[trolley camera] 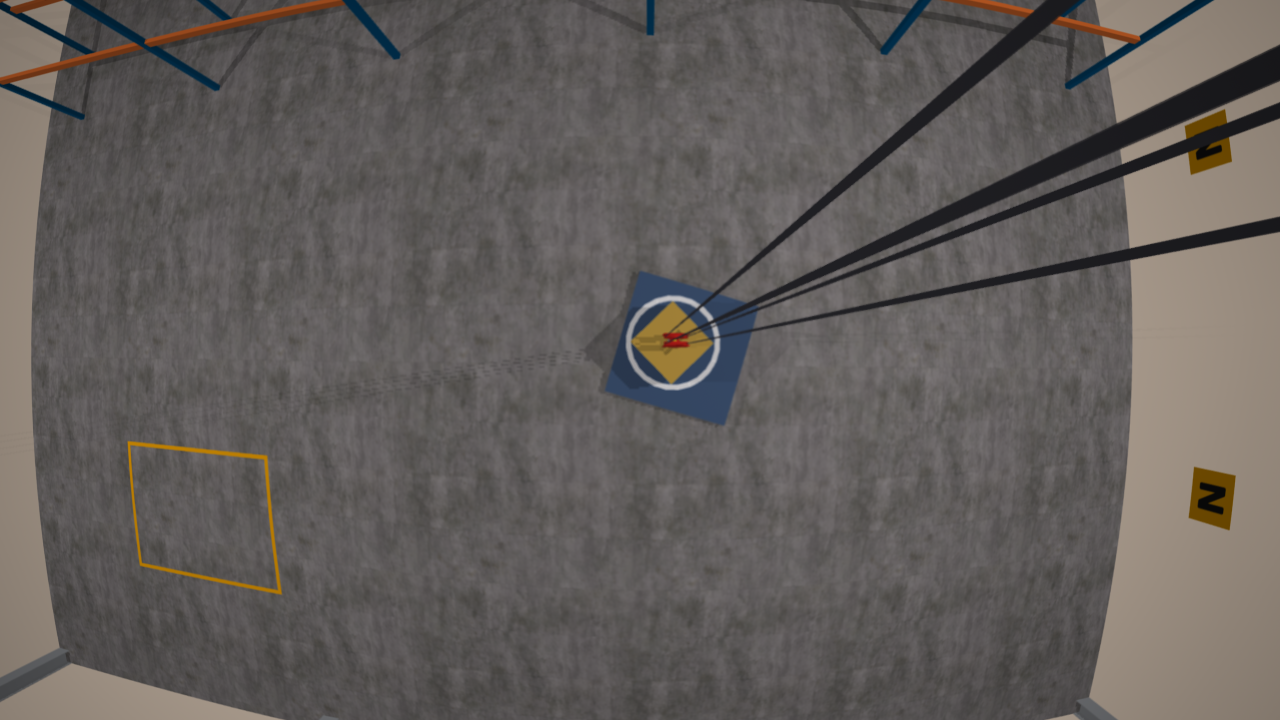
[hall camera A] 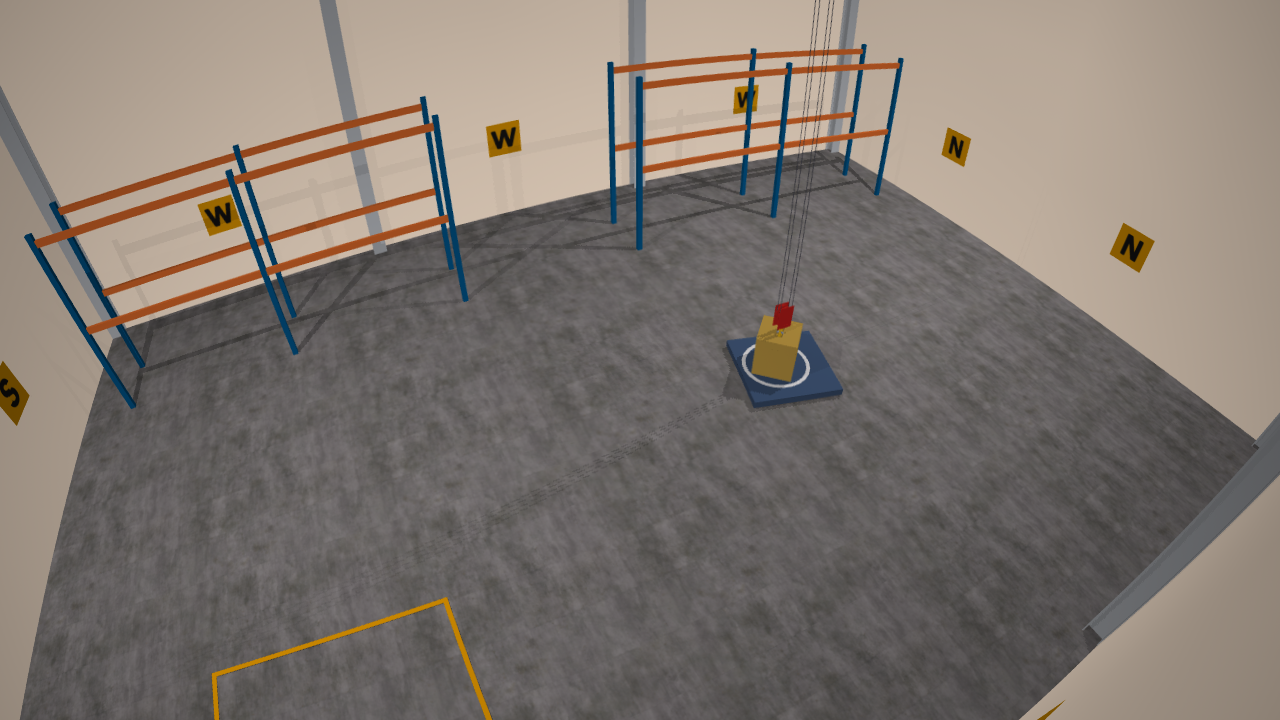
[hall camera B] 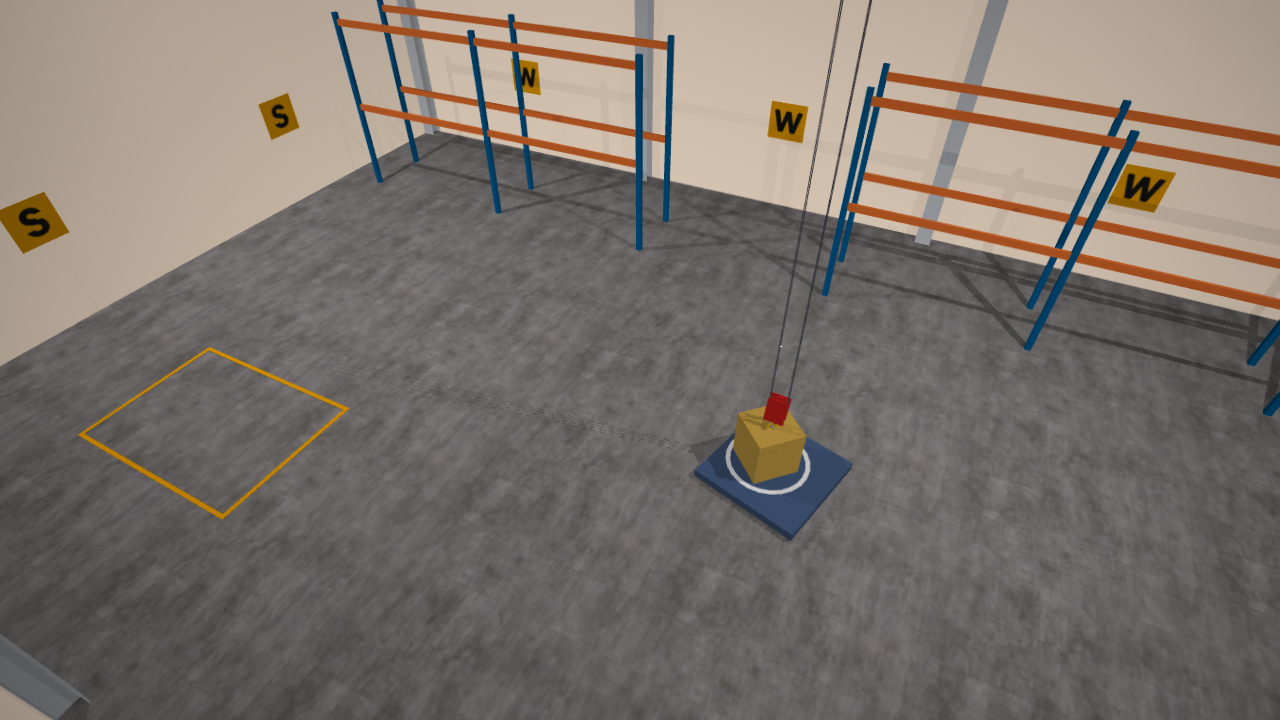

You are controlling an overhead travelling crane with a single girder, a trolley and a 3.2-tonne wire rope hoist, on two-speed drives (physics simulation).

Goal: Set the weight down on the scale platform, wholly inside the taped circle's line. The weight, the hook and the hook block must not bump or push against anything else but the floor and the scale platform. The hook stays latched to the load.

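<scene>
The yellow block-shaped weight is upright on the blue scale platform, as far as the hall views show; a very small gap underneath cannot be ruled out. In the trolley camera its outline lies inside the white taped circle, with its left and right corners close to the line. The red hook block is just above the weight's top. My hook is latched to the weight; its details are too small to see.
A blue and orange rack and another rack stand along the W wall, apart from the weight. A yellow floor outline lies away from the platform. Ropes rise from the hook block.
</scene>
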